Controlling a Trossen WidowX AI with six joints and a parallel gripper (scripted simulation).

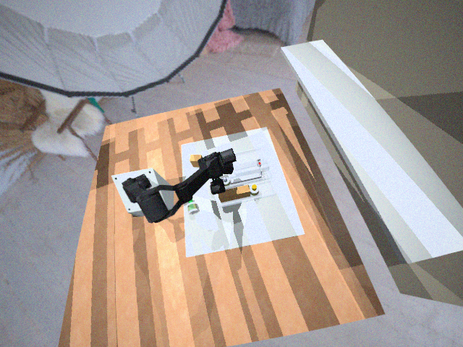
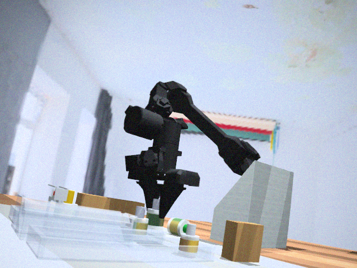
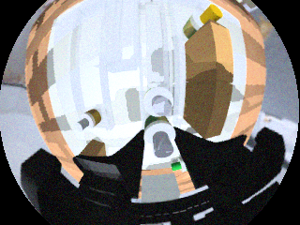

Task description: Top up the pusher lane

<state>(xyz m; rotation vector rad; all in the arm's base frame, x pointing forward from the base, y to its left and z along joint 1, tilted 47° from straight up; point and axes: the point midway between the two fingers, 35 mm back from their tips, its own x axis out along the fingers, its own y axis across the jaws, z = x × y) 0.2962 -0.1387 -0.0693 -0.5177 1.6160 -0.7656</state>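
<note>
Now: gripper tip 160 mm short of the clear pusher lane, 30 mm above it and 10 mm to the right of it.
</note>
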